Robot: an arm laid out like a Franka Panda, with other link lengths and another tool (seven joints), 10 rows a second.
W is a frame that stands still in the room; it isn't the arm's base.
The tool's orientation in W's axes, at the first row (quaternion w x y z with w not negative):
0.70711 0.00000 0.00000 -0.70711
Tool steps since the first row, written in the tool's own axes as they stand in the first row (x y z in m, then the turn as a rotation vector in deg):
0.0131 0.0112 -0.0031 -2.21 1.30 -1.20
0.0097 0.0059 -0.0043 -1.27 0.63 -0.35
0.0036 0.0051 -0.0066 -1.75 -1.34 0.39
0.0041 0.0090 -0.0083 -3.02 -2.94 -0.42
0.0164 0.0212 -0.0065 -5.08 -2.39 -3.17
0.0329 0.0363 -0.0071 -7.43 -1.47 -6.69
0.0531 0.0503 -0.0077 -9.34 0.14 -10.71
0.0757 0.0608 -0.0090 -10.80 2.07 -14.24
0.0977 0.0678 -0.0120 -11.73 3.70 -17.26
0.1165 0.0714 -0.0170 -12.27 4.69 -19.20
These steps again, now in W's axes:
0.0112 -0.0131 -0.0031 1.30 2.21 -1.20
0.0059 -0.0097 -0.0043 0.63 1.27 -0.35
0.0051 -0.0036 -0.0066 -1.34 1.75 0.39
0.0090 -0.0041 -0.0083 -2.94 3.02 -0.42
0.0212 -0.0164 -0.0065 -2.39 5.08 -3.17
0.0363 -0.0329 -0.0071 -1.47 7.43 -6.69
0.0503 -0.0531 -0.0077 0.14 9.34 -10.71
0.0608 -0.0757 -0.0090 2.07 10.80 -14.24
0.0678 -0.0977 -0.0120 3.70 11.73 -17.26
0.0714 -0.1165 -0.0170 4.69 12.27 -19.20

